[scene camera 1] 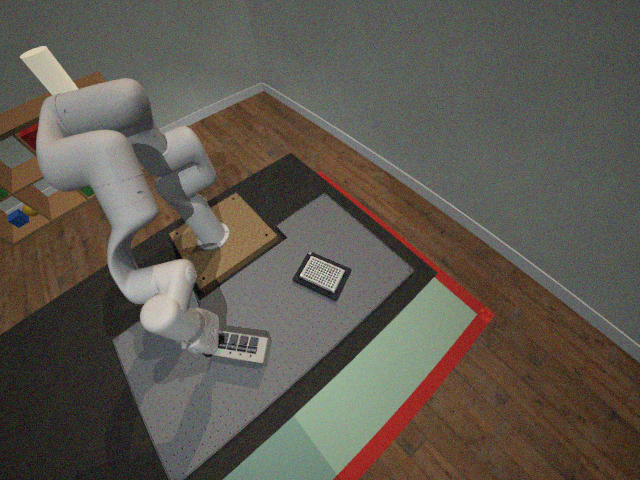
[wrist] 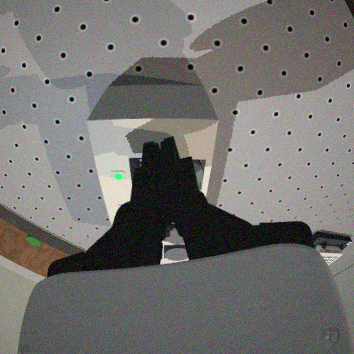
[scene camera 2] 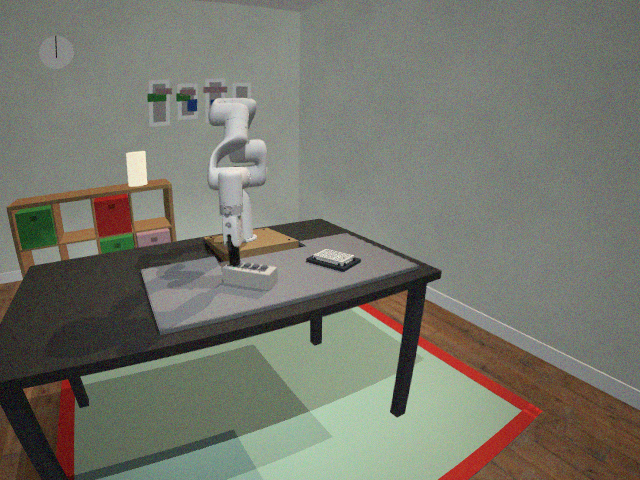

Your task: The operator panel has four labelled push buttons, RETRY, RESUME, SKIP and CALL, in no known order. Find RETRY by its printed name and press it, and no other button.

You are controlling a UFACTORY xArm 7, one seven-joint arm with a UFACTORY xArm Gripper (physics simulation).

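Places are measured from the arm's base along level axes (x ahead, y left, z up), in millimetres.
Pixels of known places: gripper, fingertip midpoint: (scene camera 1: 219, 340) (wrist: 165, 159) (scene camera 2: 234, 264); arm's base, link origin: (scene camera 1: 214, 236).
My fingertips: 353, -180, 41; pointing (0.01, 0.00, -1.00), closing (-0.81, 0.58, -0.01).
Ahead of a thing's pixels: the offset from my fingertips to its middle, as dx, dy, dz. "spot": to the spot under its first point. Level surfaces: height alone.
The operator panel {+49, +30, -25} (scene camera 1: 262, 351) (scene camera 2: 250, 279) (wrist: 103, 150) is a pale box with a row of dark buttons. My gripper (scene camera 2: 234, 262) (wrist: 165, 159) is shut and empty. Its black fingertips are down at the end button {+2, +15, -4} (wrist: 199, 166), the one at the panel's left end in both scene views, and cover most of it. A small indicator {spot: +27, -14, +1} (wrist: 118, 176) beside this button glows green in the wrist view. The other three buttons {+49, +53, -1} (scene camera 1: 242, 343) stand in a row to the right in scene camera 1. The printed names cannot be read, and the fingers hide the button's face.
A white well plate {+45, +368, -34} (scene camera 1: 323, 272) (scene camera 2: 333, 256) sits on a black base to the right of the panel. The arm stands on a wooden board (scene camera 1: 248, 227) (scene camera 2: 276, 240) behind it. A grey perforated mat {dz -53} (scene camera 1: 356, 242) (scene camera 2: 180, 304) lies under the panel on the dark table {dz -66} (scene camera 2: 77, 310).
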